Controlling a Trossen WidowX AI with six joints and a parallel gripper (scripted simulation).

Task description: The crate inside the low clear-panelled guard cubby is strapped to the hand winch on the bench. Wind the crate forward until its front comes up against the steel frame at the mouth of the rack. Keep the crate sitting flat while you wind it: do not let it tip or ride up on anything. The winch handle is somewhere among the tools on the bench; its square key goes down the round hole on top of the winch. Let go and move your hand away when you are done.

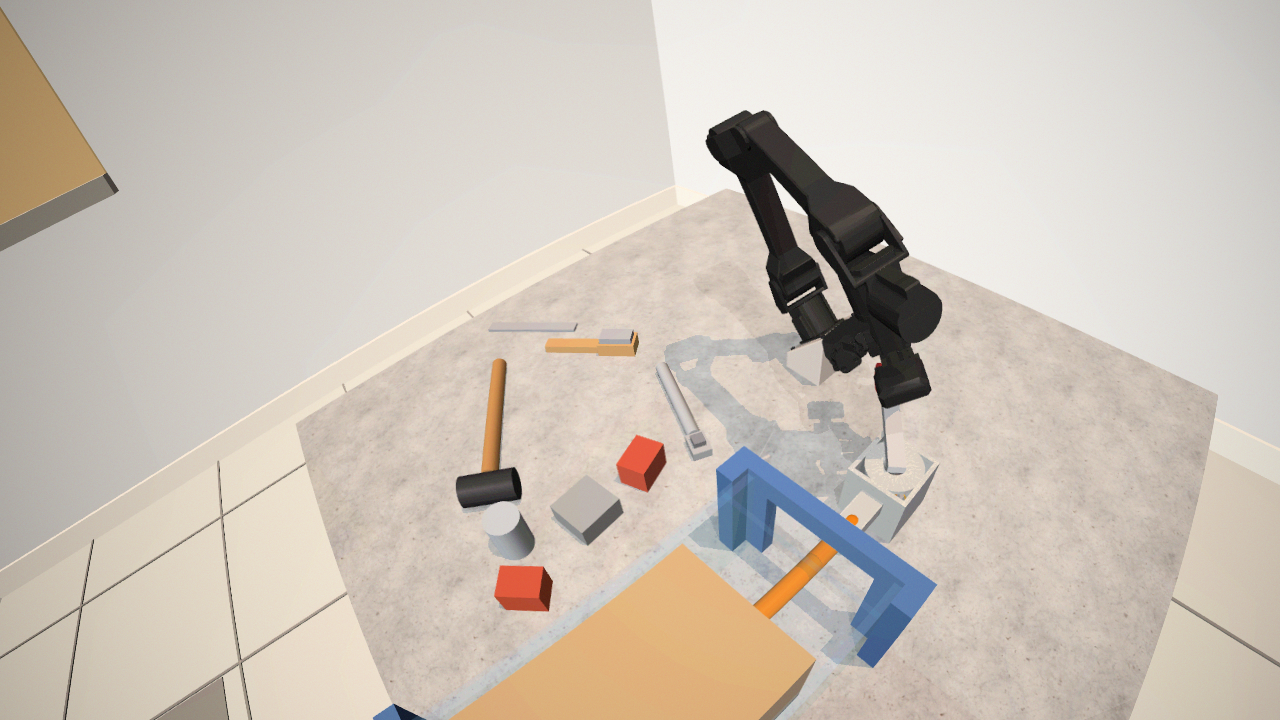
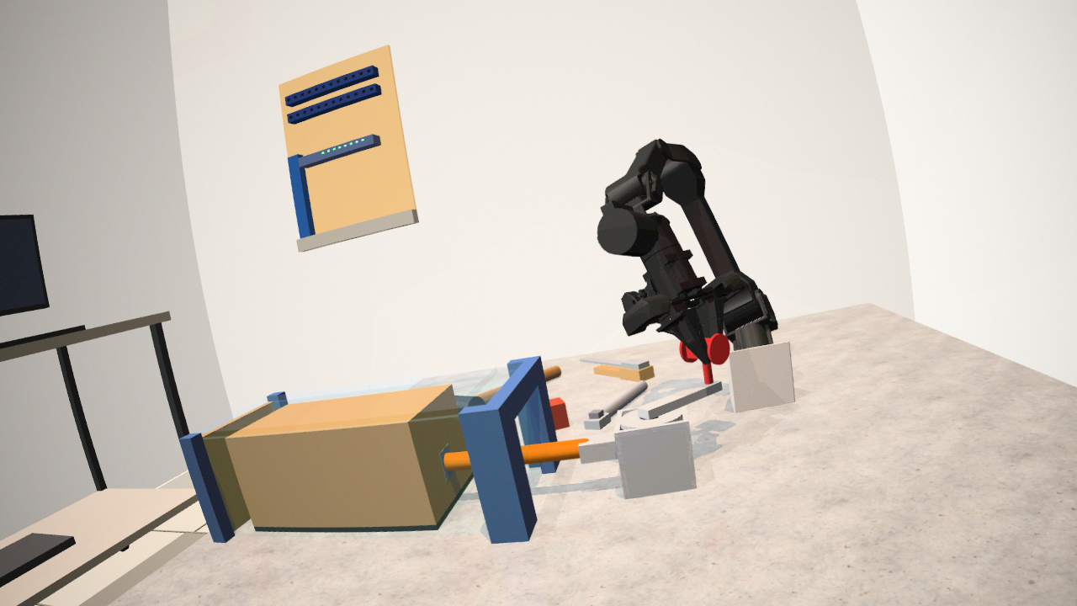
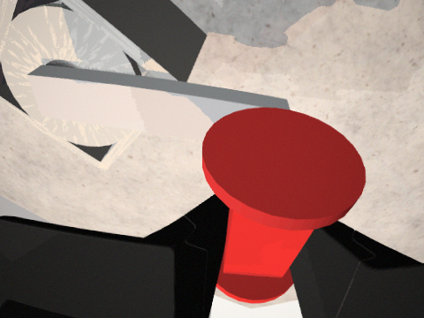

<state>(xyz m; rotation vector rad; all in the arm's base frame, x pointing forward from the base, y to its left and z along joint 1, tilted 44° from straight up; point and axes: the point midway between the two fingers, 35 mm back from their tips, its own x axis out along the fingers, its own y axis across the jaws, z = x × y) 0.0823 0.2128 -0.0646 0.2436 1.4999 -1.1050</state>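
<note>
My gripper tip is 40 mm short of the crank handle, 30 mm above it and 10 mm to the right of it. The rest, counted from my gripper tip: blue steel frame: 250 mm ahead, 70 mm to the left, 30 mm below; red knob: 10 mm to the right, 10 mm ahead; grey winch: 100 mm below, 70 mm ahead, 40 mm to the left.
</note>
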